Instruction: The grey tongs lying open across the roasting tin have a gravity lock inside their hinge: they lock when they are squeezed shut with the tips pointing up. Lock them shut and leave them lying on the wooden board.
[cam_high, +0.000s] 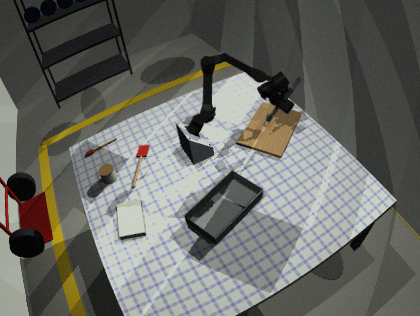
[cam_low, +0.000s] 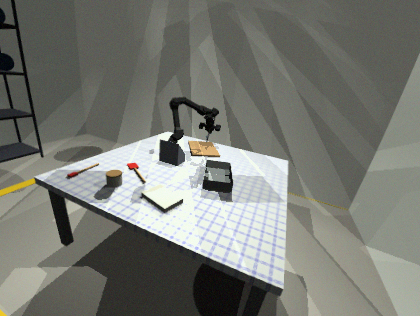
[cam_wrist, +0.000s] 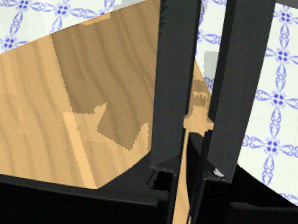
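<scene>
Now: gripper tip 3 cm past the wooden board, 5 cm to the left of it and 14 cm above it. Round my gripper tip: flat pale slab (16 cm ahead, 88 cm to the right, 13 cm below); then red spatula (16 cm behind, 74 cm to the right, 14 cm below); then roasting tin (30 cm ahead, 49 cm to the right, 11 cm below).
</scene>
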